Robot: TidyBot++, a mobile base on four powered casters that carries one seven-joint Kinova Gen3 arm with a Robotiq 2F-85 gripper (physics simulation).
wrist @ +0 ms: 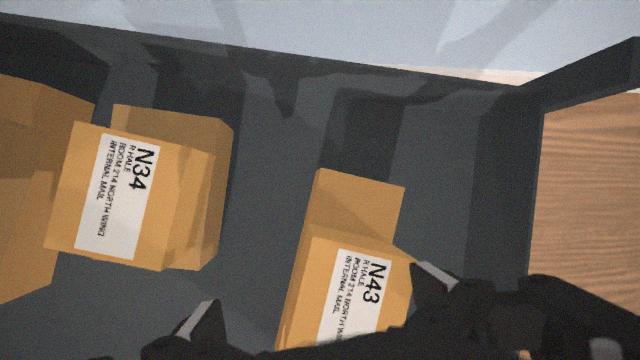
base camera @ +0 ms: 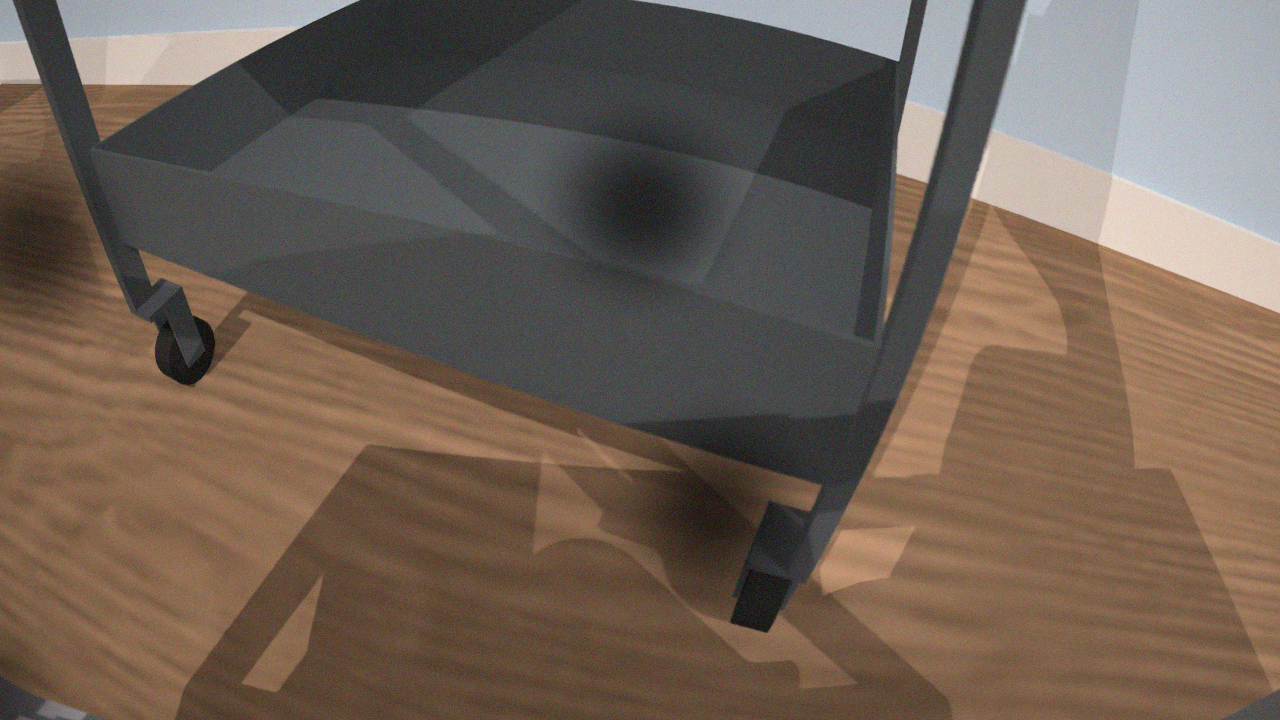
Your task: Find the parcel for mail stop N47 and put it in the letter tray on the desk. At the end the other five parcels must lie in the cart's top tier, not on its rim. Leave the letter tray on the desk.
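Places are measured from the arm's base along level axes (x ahead, y left, z up), in centimetres.
Pixels of known places: gripper, fingertip midpoint: (wrist: 319, 302).
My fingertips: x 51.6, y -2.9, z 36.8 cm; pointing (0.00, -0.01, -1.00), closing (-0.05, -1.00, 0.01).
Behind a point stands the place of what it marks.
In the wrist view, parcel N43 (wrist: 360, 295) @(x 51.5, y -4.8, z 36.8 cm) rests on an unlabelled-looking parcel (wrist: 357, 200) @(x 55.2, y -6.4, z 31.8 cm) in the cart's top tier (wrist: 502, 200) @(x 53.0, y -16.0, z 30.6 cm). My gripper (wrist: 319, 302) @(x 51.6, y -2.9, z 36.8 cm) is open above N43; the right fingertip overlaps its right edge in view, and the left fingertip is clear of its left side. Parcel N34 (wrist: 120, 195) @(x 58.2, y 4.5, z 36.6 cm) rests on another parcel (wrist: 172, 120) @(x 62.1, y 3.1, z 31.6 cm) to the left. More brown parcel surfaces (wrist: 25, 225) @(x 58.0, y 13.2, z 30.3 cm) show at the left edge, with no readable label. No N47 label is readable. The letter tray and desk do not show.
The top tier's far wall runs below the pale blue wall (wrist: 350, 30) @(x 83.3, y -19.8, z -13.4 cm). A cart post or rail (wrist: 590, 75) @(x 59.1, y -18.3, z 36.3 cm) is at the upper right. In the base camera view the cart's lower tier (base camera: 501, 304) @(x 32.2, y 4.6, z -22.5 cm) stands on casters (base camera: 185, 351) @(x 42.1, y 31.1, z -36.3 cm) over the wood floor (base camera: 107, 501) @(x 30.6, y 34.5, z -39.7 cm).
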